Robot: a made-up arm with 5 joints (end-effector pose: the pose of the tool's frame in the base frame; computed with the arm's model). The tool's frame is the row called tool.
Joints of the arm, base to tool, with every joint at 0 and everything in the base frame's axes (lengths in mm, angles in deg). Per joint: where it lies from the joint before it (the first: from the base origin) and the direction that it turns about. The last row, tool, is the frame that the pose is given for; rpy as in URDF.
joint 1: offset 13 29 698 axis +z
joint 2: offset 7 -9 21 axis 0 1 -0.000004
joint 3: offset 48 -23 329 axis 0 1 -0.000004
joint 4: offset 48 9 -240 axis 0 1 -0.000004
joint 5: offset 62 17 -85 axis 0 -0.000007 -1
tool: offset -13 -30 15 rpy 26.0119 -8.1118 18.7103
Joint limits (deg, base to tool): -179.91..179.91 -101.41..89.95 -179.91..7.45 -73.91..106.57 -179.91..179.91
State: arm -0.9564 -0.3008 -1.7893 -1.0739 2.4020
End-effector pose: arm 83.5 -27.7 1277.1 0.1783 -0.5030 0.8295 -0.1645
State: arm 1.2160 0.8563 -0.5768 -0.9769 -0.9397
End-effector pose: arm 174.3 366.0 651.2 0.2599 0.1158 -0.1532 0.9463
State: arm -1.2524 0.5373 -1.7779 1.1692 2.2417
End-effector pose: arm 194.6 -448.9 878.2 0.0016 0.0610 0.2564 0.9646
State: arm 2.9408 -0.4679 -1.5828 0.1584 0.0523
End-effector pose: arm -120.7 92.2 1254.8 0.2203 -0.7987 0.0654 -0.5562
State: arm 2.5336 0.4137 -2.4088 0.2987 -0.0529
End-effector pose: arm -331.5 313.4 1202.5 0.1099 -0.6985 0.2137 -0.6740
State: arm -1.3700 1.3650 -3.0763 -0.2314 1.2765
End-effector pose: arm 135.3 -583.2 873.3 0.2102 -0.1652 -0.9137 -0.3060
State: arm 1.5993 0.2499 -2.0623 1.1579 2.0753
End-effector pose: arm -19.2 460.6 1100.0 0.8494 0.5184 -0.0538 -0.0831
